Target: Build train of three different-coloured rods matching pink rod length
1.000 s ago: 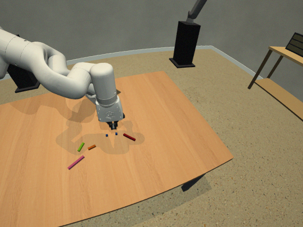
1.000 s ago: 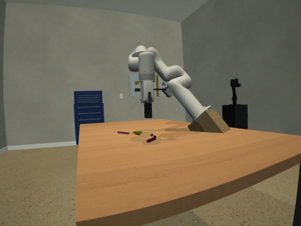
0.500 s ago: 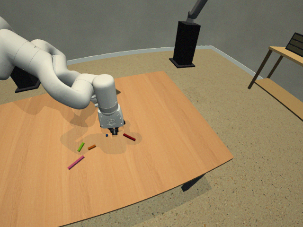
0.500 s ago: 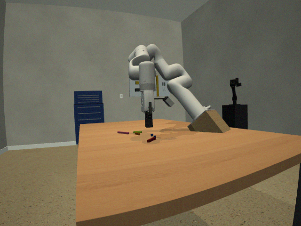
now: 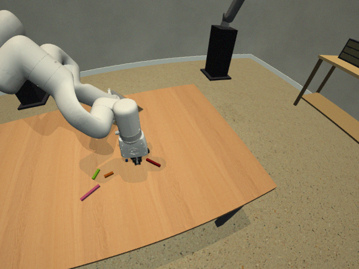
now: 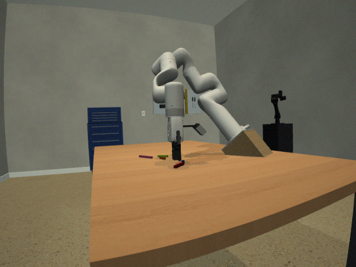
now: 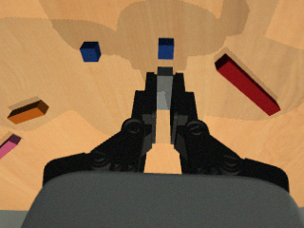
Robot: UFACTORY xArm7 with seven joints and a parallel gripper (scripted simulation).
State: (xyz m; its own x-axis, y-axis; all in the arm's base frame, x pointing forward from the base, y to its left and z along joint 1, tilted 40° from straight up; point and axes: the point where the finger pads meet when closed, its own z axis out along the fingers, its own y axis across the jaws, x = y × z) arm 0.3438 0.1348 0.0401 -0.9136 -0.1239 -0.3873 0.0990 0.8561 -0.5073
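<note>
Now: hand 2 cm above the grey rod. From my hand the other things lie so: orange rod: 3 cm ahead, 13 cm to the right, 3 cm below; lime rod: 1 cm ahead, 19 cm to the right, 3 cm below; red rod: 1 cm ahead, 6 cm to the left, 3 cm below.
</note>
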